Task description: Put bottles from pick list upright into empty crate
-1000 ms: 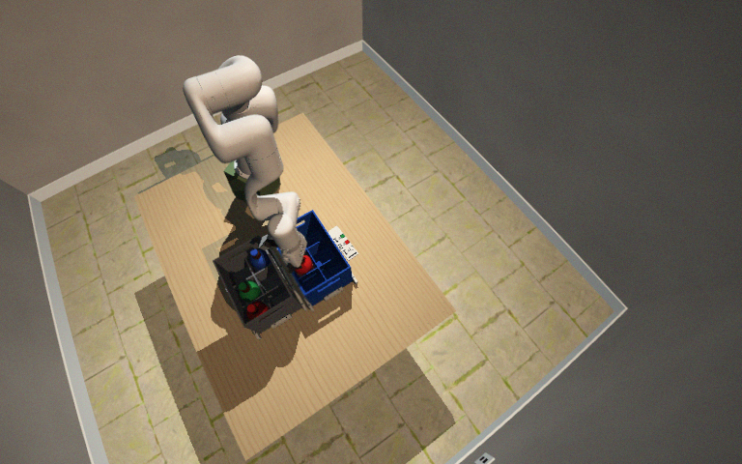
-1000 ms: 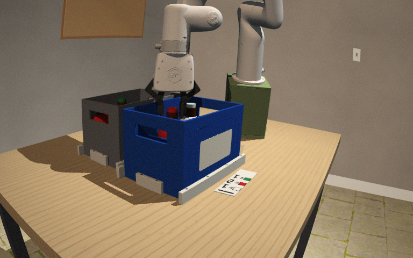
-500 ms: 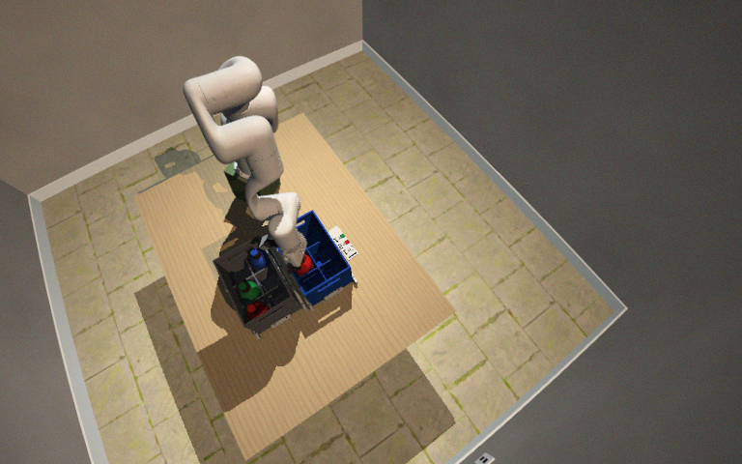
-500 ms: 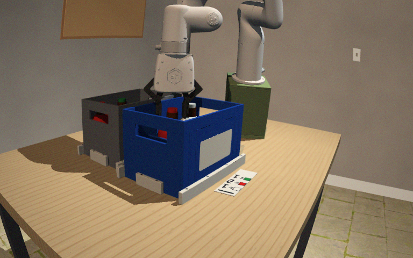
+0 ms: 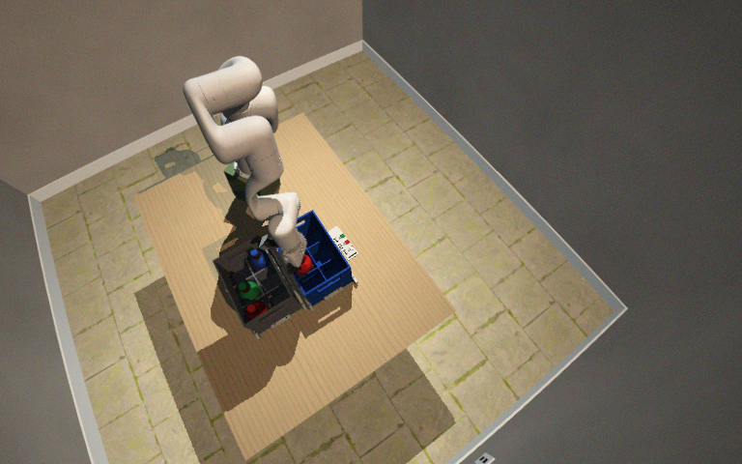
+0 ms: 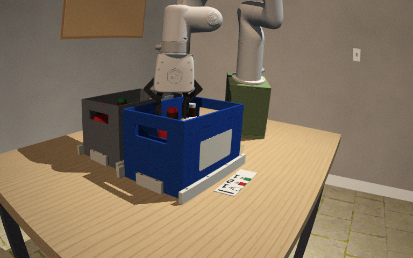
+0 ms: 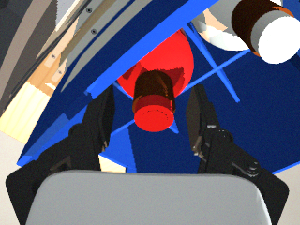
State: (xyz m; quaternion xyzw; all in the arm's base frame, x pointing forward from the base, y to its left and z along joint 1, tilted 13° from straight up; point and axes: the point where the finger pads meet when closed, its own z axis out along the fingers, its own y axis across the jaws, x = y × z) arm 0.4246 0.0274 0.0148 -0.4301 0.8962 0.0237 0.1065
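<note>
My hand is 7 cm above the red bottle. From my hand the other things lie so: white-label bottle 9 cm behind, 1 cm to the right, 7 cm below; then blue crate 1 cm behind, 4 cm to the left, 7 cm below; then blue-label bottle 9 cm behind, 14 cm to the right, 7 cm below.
</note>
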